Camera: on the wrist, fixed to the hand. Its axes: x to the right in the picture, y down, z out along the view.
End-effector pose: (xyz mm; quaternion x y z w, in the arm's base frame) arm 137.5 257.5 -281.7 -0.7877 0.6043 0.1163 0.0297
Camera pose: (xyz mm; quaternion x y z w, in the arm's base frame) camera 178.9 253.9 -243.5 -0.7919 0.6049 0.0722 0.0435
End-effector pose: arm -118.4 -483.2 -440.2 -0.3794 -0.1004 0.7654 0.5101
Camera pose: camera -64.7 -472.9 -454.0 -0.3799 -0.0598 0.7556 0.5303
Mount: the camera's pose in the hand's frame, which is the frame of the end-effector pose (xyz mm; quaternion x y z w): 5.1 -35.1 -43.9 0.0375 0.0269 -0.0050 0.9989
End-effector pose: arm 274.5 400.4 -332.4 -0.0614 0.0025 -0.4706 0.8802
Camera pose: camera 245.5 372.2 -371.8 -0.0157 0.0082 -0.4762 0.8791
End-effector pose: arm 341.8 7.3 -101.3 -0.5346 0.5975 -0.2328 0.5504
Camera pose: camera 316.3 -22.1 -60.4 -0.5101 0.6003 -0.2721 0.5526
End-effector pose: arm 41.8 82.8 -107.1 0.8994 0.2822 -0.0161 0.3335
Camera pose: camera 20.9 133.8 -94.8 0.9099 0.2948 -0.0041 0.2917
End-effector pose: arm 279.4 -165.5 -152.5 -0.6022 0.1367 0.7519 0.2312
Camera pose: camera 333.5 -155.8 -165.3 -0.6137 0.1679 0.7286 0.2536
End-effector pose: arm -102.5 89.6 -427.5 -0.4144 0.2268 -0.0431 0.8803
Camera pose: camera -113.1 34.2 -427.4 -0.3809 0.2466 -0.0671 0.8886
